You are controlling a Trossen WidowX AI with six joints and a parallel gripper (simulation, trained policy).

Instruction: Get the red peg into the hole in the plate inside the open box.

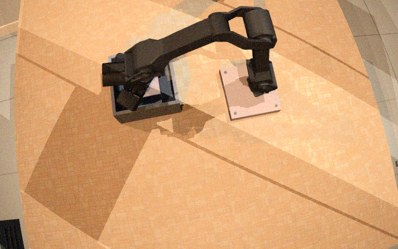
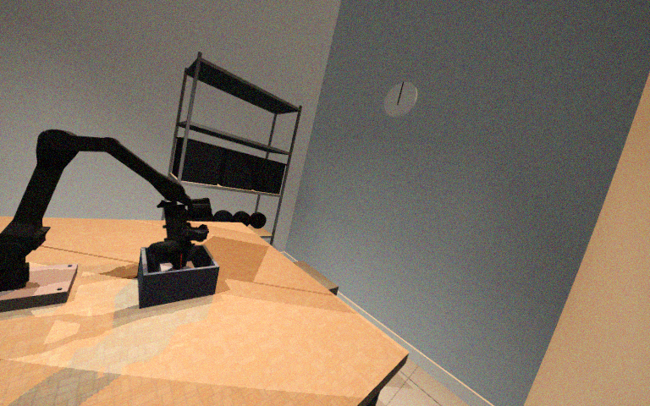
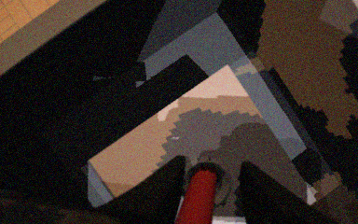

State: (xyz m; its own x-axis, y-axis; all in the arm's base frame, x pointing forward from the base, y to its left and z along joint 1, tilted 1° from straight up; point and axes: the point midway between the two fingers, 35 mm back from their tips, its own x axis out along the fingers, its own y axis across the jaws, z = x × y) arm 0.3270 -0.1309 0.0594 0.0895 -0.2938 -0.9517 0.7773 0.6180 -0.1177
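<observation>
Right now my gripper tip is 10 mm to the right of the red peg and 10 mm below it. From my gripper tip the other things lie so: grey box 40 mm below, 10 mm to the left.
</observation>
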